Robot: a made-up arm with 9 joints. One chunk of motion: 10 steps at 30 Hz.
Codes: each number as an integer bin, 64 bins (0 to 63) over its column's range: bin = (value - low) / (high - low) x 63, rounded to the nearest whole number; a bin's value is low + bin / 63 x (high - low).
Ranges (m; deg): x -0.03..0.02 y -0.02..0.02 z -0.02..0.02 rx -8..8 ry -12..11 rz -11..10
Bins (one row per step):
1: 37 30 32 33 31 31
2: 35 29 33 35 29 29
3: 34 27 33 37 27 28
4: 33 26 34 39 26 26
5: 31 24 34 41 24 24
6: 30 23 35 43 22 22
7: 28 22 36 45 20 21
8: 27 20 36 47 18 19
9: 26 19 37 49 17 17
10: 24 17 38 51 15 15
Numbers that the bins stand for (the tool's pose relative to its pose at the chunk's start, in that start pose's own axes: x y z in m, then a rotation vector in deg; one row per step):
1: -0.0006 -0.0010 0.0003 0.38 -0.68 -0.67
2: -0.0022 -0.0016 0.0010 0.89 -1.41 -1.33
3: -0.0030 -0.0029 0.0010 1.40 -2.14 -1.67
4: -0.0038 -0.0035 0.0016 1.90 -2.51 -2.33
5: -0.0054 -0.0048 0.0016 2.41 -3.24 -3.00
6: -0.0062 -0.0054 0.0022 2.92 -3.97 -3.67
7: -0.0078 -0.0060 0.0029 3.43 -4.70 -4.00
8: -0.0086 -0.0073 0.0029 3.94 -5.43 -4.67
9: -0.0094 -0.0079 0.0035 4.44 -5.79 -5.33
10: -0.0110 -0.0092 0.0041 4.95 -6.52 -6.00

